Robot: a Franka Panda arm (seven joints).
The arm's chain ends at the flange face. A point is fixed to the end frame.
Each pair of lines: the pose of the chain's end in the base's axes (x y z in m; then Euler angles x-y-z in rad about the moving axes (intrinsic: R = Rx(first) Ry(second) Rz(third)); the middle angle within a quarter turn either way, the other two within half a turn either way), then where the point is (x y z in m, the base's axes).
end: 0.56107 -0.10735 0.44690 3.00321 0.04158 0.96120
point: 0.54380 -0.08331 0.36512
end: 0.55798 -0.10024 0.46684 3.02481 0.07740 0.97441
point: 0.54397 -0.07423 0.38503
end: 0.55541 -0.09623 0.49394 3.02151 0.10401 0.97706
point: 0.54358 -0.07048 0.41171
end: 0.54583 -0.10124 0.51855 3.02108 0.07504 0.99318
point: 0.53230 -0.07516 0.43669
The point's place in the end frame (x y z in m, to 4 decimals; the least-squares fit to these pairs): -0.0405 -0.0033 0.0769
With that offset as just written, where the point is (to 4 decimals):
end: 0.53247 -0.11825 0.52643 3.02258 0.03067 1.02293
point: 0.5166 -0.0914 0.4452
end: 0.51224 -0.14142 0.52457 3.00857 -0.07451 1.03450
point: 0.4887 -0.1152 0.4450
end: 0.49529 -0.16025 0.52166 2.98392 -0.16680 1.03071
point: 0.4648 -0.1357 0.4440
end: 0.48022 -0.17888 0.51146 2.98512 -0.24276 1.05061
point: 0.4450 -0.1535 0.4361
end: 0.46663 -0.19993 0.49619 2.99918 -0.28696 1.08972
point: 0.4297 -0.1727 0.4223
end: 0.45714 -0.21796 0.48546 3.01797 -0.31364 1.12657
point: 0.4197 -0.1887 0.4126
